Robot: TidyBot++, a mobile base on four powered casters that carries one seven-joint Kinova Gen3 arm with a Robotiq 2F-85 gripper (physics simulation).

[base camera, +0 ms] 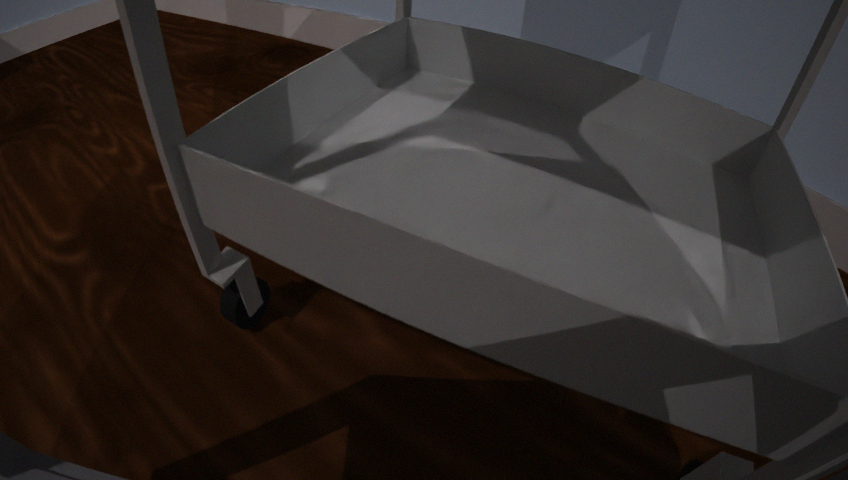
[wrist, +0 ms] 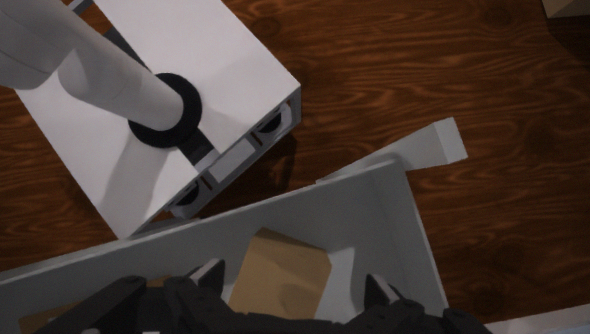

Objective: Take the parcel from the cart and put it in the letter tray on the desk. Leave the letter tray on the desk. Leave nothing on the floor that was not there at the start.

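Where they show: gripper, between the fingertips: [wrist: 293, 283]; arm's base, origin of its link: [wrist: 162, 109].
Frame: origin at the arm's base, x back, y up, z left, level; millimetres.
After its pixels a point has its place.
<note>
The parcel, a tan box [wrist: 282, 272] {x -348, y 316, z 60 mm}, lies in the walled top tray of the grey cart [base camera: 357, 255] {x -280, y -226, z 35 mm} [wrist: 350, 207] {x -354, y 266, z 130 mm}, near the side by the robot base and turned at an angle to the walls. My gripper [wrist: 293, 283] {x -352, y 341, z 68 mm} is open, above the cart tray. In the wrist view its two fingertips stand to either side of the parcel, with a gap on each side; how high they are above it is hard to tell. The gripper body hides the parcel's near end. The letter tray and the desk do not show in either view.
A tan and white item [wrist: 42, 317] {x -244, y 276, z -155 mm} lies in the cart tray, mostly hidden by the gripper. The white robot base [wrist: 240, 55] {x -15, y -14, z 198 mm} stands close against the cart's side. A cart leg [wrist: 425, 145] {x -338, y 369, z 171 mm} sticks out at the corner. A tan corner [wrist: 567, 7] {x -476, y -332, z 1310 mm} shows at top right.
</note>
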